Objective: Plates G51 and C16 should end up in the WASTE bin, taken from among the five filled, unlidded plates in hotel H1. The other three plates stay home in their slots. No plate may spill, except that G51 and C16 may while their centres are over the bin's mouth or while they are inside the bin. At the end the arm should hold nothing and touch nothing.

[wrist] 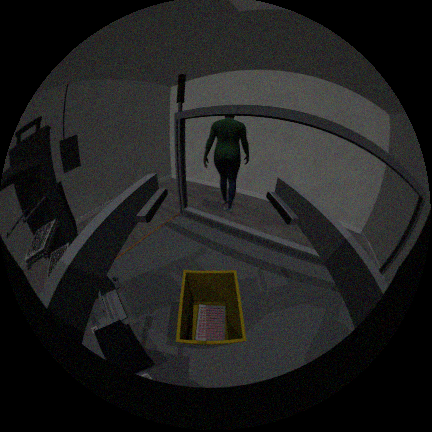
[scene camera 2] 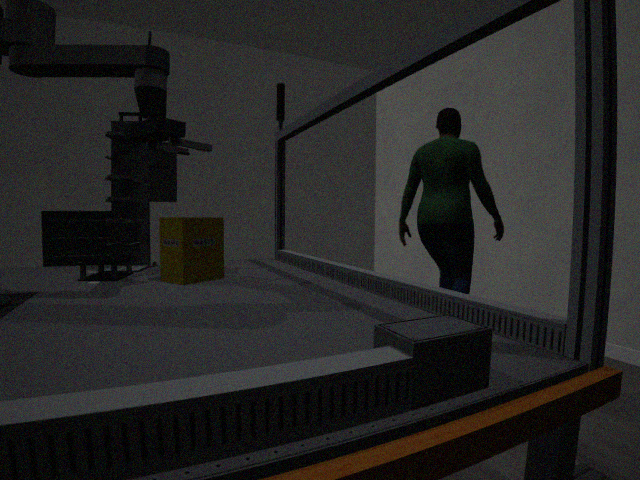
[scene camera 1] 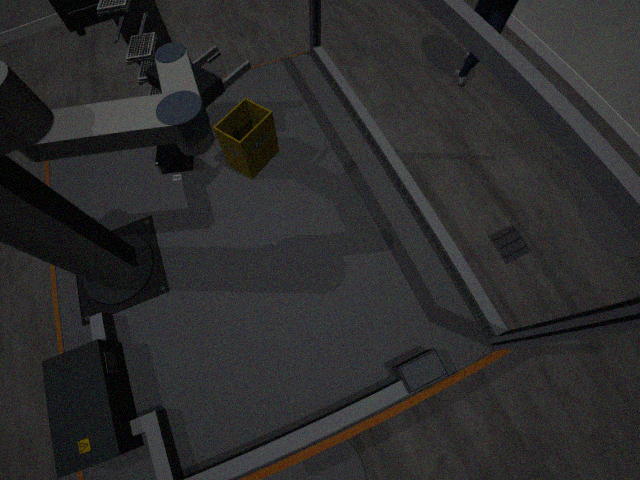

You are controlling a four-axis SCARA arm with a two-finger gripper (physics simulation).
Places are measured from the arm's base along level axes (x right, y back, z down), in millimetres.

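Where they show: gripper, fingertip midpoint: [wrist: 217,182] [scene camera 2: 199,150] [scene camera 1: 232,56]; arm's base, origin of the base link: [scene camera 1: 120,268].
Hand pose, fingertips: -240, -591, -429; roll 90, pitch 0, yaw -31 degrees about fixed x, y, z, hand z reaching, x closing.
Each offset is from my fingertips to the top centre of the thing, as dx, dy, dz. "*": to the spot under its first point.
The yellow WASTE bin @[+9, +23, +217] [scene camera 1: 261,147] [scene camera 2: 204,258] [wrist: 210,287] stands upright. In the wrist view a white plate @[+15, +26, +396] [wrist: 212,322] with pinkish wells lies at its bottom, its label not readable. My gripper [scene camera 1: 232,57] [scene camera 2: 199,149] [wrist: 217,182] is open and empty, its two fingers apart with a gap between them. It hangs higher than the bin, up and left of its mouth in scene camera 1. Hotel H1 [scene camera 1: 155,31] [wrist: 35,175] is a dark tower at the left. Pale plates @[-297, +244, +66] [scene camera 1: 140,45] [wrist: 42,240] sit in its slots. The arm partly hides the lower ones, and their labels are unreadable.
A dark box @[-131, +289, +347] [scene camera 1: 174,160] [wrist: 122,347] stands near the bin. A grey block @[* +904, -158, +342] [scene camera 1: 422,369] [scene camera 2: 449,335] sits at the front corner by a pale rail @[* +906, +169, +378] [scene camera 1: 310,423]. A dark cabinet @[* +651, +699, +302] [scene camera 1: 82,408] is at lower left. A person in green [scene camera 2: 447,180] [wrist: 227,142] stands beyond the frame.
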